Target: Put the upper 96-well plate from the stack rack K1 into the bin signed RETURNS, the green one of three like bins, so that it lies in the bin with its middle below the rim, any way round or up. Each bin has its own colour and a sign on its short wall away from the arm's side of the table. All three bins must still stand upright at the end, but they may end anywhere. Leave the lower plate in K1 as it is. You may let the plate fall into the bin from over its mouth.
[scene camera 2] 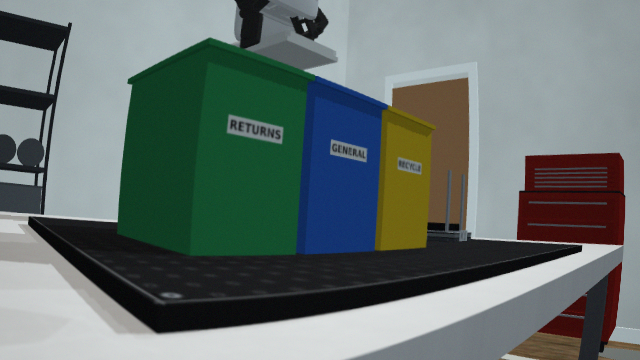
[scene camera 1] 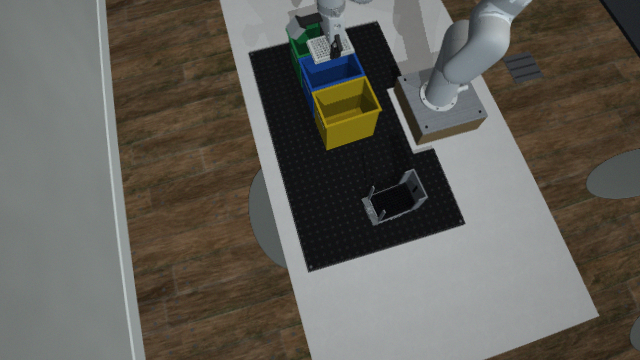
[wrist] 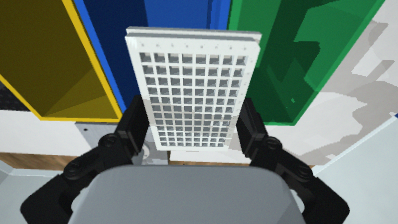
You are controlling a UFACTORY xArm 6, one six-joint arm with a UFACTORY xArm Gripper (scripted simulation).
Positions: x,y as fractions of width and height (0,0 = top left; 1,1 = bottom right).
gripper: scene camera 2 0.43,0.16; scene camera 1 0.52,0.13; wrist 0.49,0.48
yellow recycle bin: scene camera 2 0.63,0.44; scene camera 1 0.54,0.28; wrist 0.14,0.35
